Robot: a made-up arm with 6 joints. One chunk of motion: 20 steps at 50 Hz.
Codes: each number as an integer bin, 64 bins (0 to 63) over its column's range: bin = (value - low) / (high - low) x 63, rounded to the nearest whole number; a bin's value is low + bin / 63 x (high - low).
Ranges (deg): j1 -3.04..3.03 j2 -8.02..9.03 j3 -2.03..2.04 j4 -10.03..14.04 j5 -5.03..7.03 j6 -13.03..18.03
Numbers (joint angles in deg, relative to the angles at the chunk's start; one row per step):
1: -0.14 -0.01 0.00 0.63 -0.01 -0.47
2: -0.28 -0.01 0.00 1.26 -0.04 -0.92
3: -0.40 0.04 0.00 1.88 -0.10 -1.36
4: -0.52 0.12 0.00 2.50 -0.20 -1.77
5: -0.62 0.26 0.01 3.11 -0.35 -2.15
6: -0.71 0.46 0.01 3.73 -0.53 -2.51
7: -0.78 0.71 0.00 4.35 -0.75 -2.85
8: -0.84 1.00 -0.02 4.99 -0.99 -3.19
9: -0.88 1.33 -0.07 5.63 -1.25 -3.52
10: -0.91 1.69 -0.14 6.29 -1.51 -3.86
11: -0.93 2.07 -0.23 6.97 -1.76 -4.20
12: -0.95 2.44 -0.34 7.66 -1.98 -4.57
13: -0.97 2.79 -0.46 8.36 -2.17 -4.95
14: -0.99 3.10 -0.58 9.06 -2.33 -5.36
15: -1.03 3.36 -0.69 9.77 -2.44 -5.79
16: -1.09 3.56 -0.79 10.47 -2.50 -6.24
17: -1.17 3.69 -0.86 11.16 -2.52 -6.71
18: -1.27 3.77 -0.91 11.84 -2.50 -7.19
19: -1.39 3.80 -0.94 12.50 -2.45 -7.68
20: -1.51 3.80 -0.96 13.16 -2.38 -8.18
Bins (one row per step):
1: 30 30 31 28 26 25
2: 29 30 31 30 26 25
3: 27 30 31 31 26 24
4: 26 30 31 33 25 23
5: 25 31 32 34 24 22
6: 24 31 32 36 24 21
7: 23 32 31 38 22 21
8: 23 33 31 39 21 20
9: 22 35 30 41 20 19
10: 22 36 29 43 18 19
11: 22 37 28 44 17 18
12: 22 39 26 46 16 17
13: 21 40 24 48 15 16
14: 21 41 22 50 14 16
15: 21 42 21 52 14 15
16: 20 43 19 54 13 14
17: 19 43 18 55 13 13
18: 18 44 17 57 13 12
19: 17 44 17 59 13 11
20: 16 44 17 61 14 10

